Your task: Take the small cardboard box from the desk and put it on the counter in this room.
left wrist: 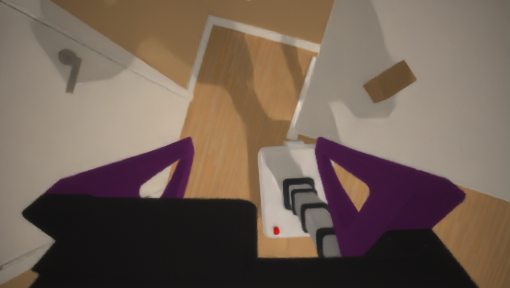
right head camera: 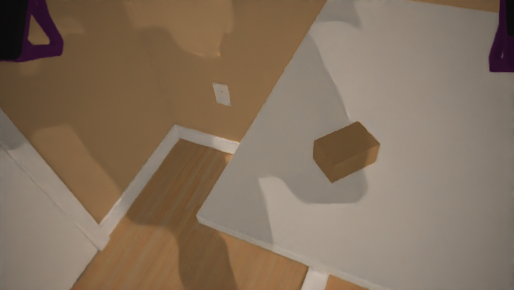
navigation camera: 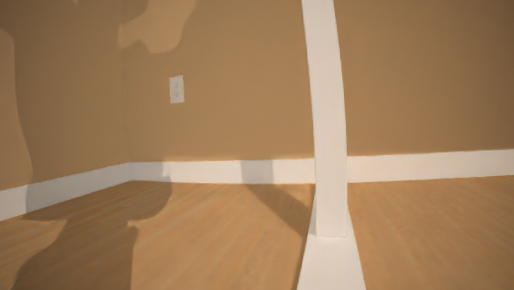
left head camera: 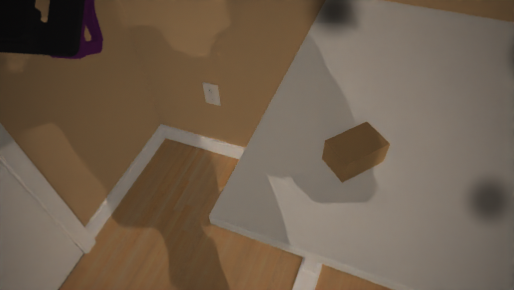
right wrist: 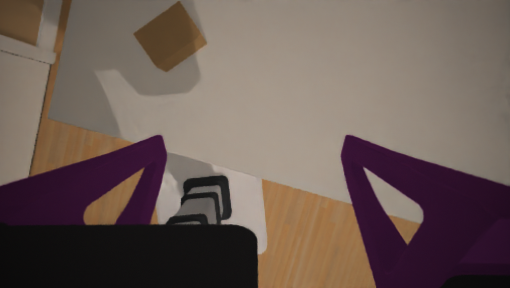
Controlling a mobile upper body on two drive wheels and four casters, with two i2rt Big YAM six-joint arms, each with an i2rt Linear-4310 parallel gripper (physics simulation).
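Places are measured from the left arm's base along level axes (x ahead, y left, z up), in centimetres.
Where they show: left gripper, between the fingertips: (left wrist: 254, 144) (right head camera: 11, 46) (left head camera: 46, 41); right gripper, between the fingertips: (right wrist: 253, 145).
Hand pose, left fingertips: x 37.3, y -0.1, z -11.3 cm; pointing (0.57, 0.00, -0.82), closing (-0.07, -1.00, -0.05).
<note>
After its pixels a point has its place.
A small brown cardboard box (left head camera: 355, 150) @[x 48.4, y -33.9, z -41.0 cm] (right head camera: 346, 151) @[x 48.2, y -34.2, z -41.0 cm] (left wrist: 389, 81) @[x 49.8, y -32.9, z -41.0 cm] (right wrist: 170, 37) @[x 49.7, y -34.9, z -41.0 cm] sits on the white desk (left head camera: 440, 110) @[x 62.3, y -53.8, z -46.0 cm] (right head camera: 435, 110) @[x 62.0, y -53.0, z -46.0 cm] (left wrist: 450, 125) @[x 38.0, y -53.0, z -46.0 cm] (right wrist: 300, 85) @[x 40.9, y -56.0, z -46.0 cm]. My left gripper (left wrist: 254, 144) @[x 37.3, y -0.1, z -11.3 cm] is open and empty; in the left wrist view the box lies beyond its fingers, toward the upper right. My right gripper (right wrist: 253, 145) @[x 34.4, y -46.3, z -13.2 cm] is open and empty; in the right wrist view the box lies beyond its fingers, toward the upper left. Parts of the purple fingers also show at the upper edges of the head views. The counter does not show in these views.
A white door (left head camera: 30, 215) @[x 70.9, y 60.0, z -100.8 cm] (right head camera: 40, 210) @[x 70.5, y 60.2, z -98.4 cm] (left wrist: 90, 130) @[x 46.8, y 69.3, z -62.7 cm] with a handle (left wrist: 73, 70) @[x 64.2, y 57.7, z -47.8 cm] stands at the left. Brown walls with white baseboards meet in a corner. The desk's white leg (navigation camera: 329, 120) @[x 65.8, y -35.4, z -119.2 cm] rises in the navigation view. The robot's white base (left wrist: 272, 200) @[x -4.0, y -4.3, z -115.0 cm] (right wrist: 245, 200) @[x -2.9, y -40.1, z -115.0 cm] shows below the grippers.
</note>
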